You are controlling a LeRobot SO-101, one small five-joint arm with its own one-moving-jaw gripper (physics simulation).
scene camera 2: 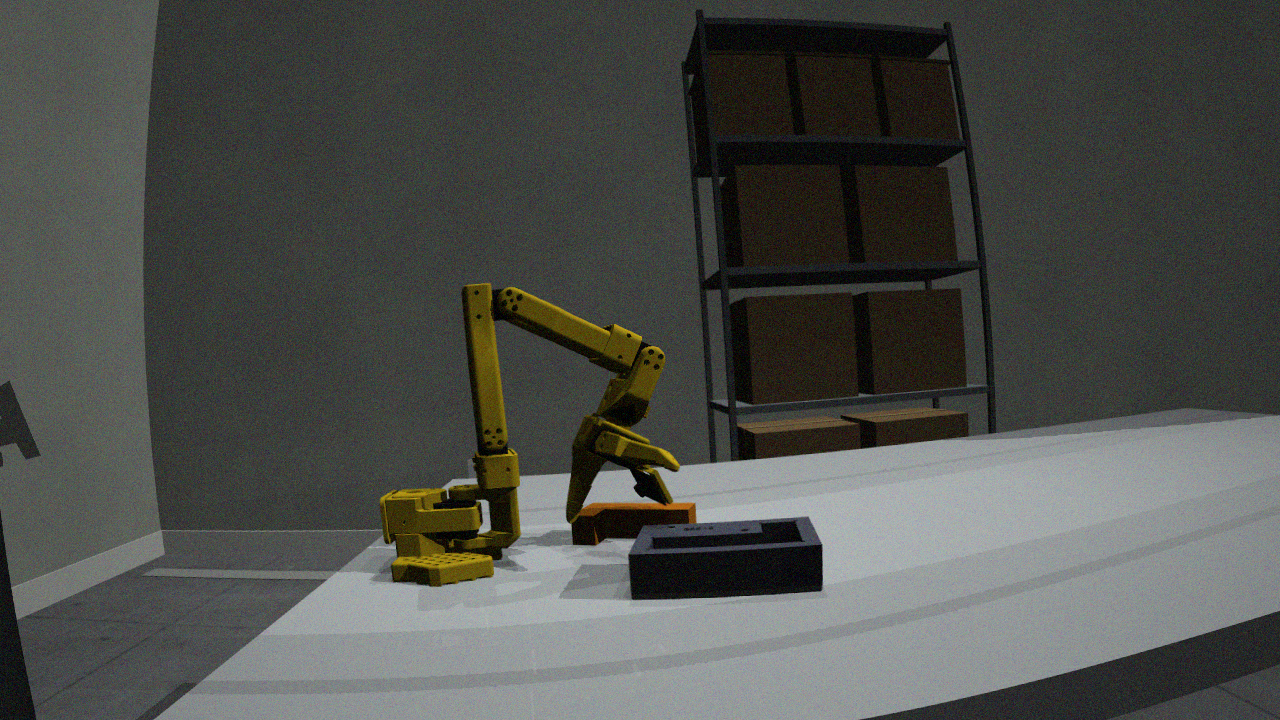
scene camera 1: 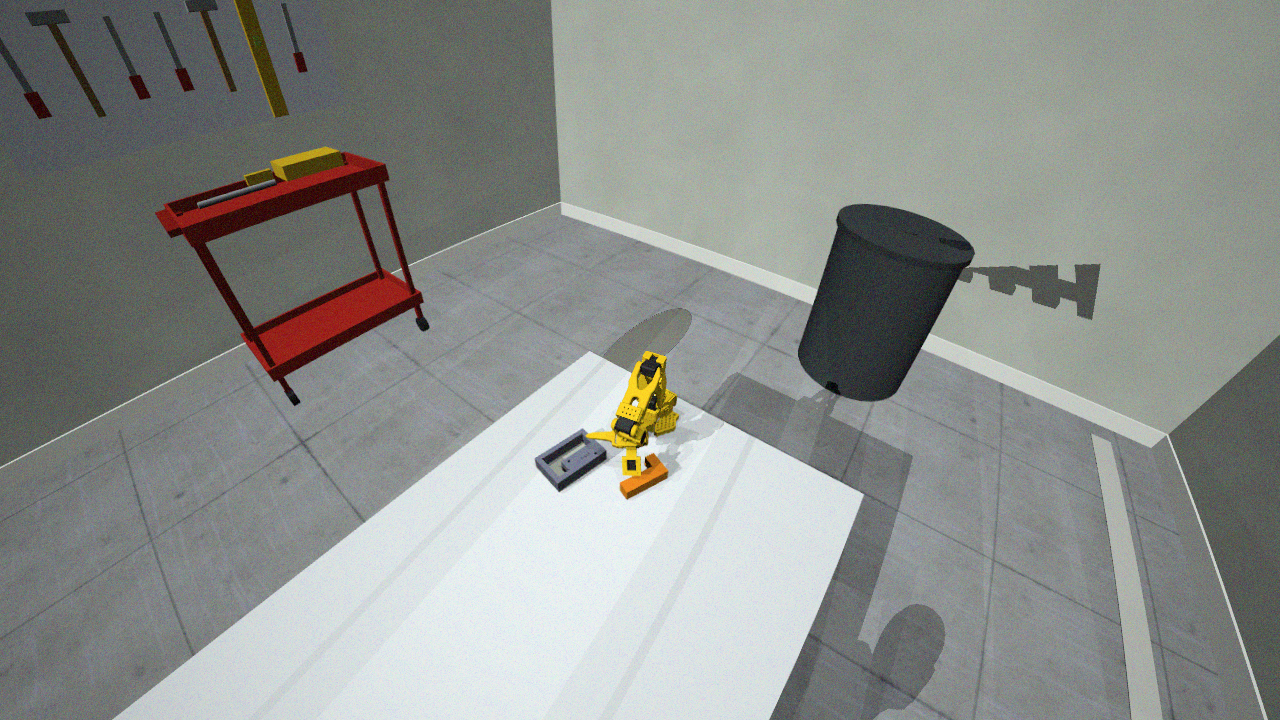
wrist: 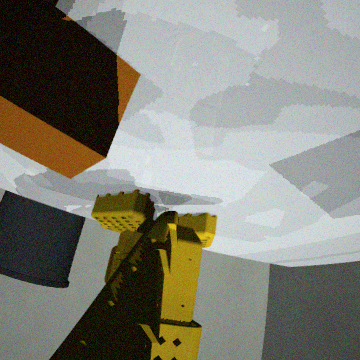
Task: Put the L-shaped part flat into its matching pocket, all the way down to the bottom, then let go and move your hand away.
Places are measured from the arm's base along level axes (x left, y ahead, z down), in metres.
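Pixels of known places: hand, tool point: [scene camera 2: 572, 518] [wrist: 177, 223]; arm's base, link origin: [scene camera 2: 470, 567] [scene camera 1: 652, 425] [wrist: 166, 210].
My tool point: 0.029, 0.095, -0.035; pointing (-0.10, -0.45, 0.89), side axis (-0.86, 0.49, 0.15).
Ahead of a thing's pixels: the offset from my tool point to its top centre, as dx, dy, dz. Level surfaces: height alone.
The orange L-shaped part {+0.045, +0.059, +0.005} [scene camera 1: 642, 484] [scene camera 2: 635, 519] [wrist: 50, 147] lies flat on the white table, beside the block and outside its pocket. The dark grey block with the pocket {-0.108, +0.123, -0.002} [scene camera 1: 547, 473] [scene camera 2: 726, 573] sits left of the part in scene camera 1 and nearer the lens in scene camera 2. My gripper [scene camera 1: 617, 447] [scene camera 2: 624, 493] is fully open and empty. One jaw points down near one end of the part; the other swings out above the table toward the block. In the wrist view one notched jaw shows, apart from the part at upper left. The block does not show there.
The white table {dz +0.035} [scene camera 1: 465, 573] [scene camera 2: 984, 537] carries the arm's base [scene camera 2: 438, 568]. A red cart [scene camera 1: 295, 198], a black bin [scene camera 1: 881, 313] [wrist: 40, 240] and a shelf rack [scene camera 2: 832, 147] with boxes stand off the table. Tools hang on the wall.
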